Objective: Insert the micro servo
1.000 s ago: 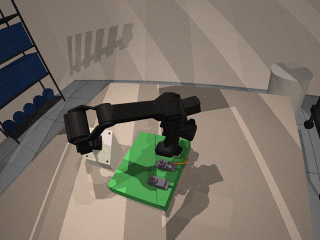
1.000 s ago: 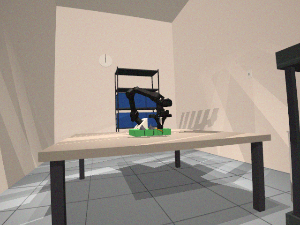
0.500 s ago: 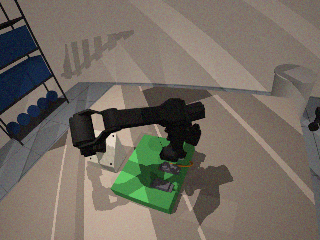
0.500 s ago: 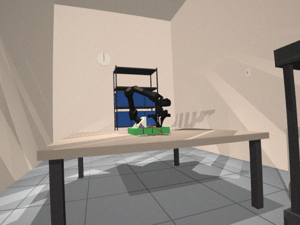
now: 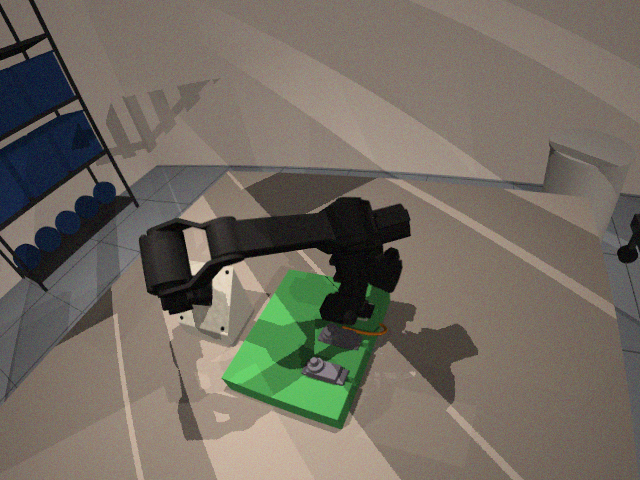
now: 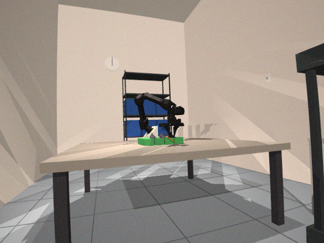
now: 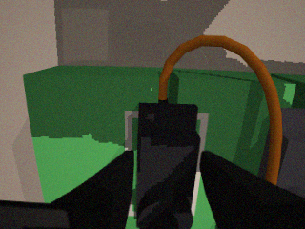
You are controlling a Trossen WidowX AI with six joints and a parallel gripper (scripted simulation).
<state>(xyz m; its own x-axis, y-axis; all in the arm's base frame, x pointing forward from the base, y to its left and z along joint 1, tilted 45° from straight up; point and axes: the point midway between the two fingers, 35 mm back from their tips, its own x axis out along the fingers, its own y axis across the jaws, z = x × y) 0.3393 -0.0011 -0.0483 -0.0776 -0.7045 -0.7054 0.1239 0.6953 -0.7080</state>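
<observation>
Right now my gripper tip is 13 cm past the green deck, 6 cm to the left of it and 3 cm above it.
</observation>
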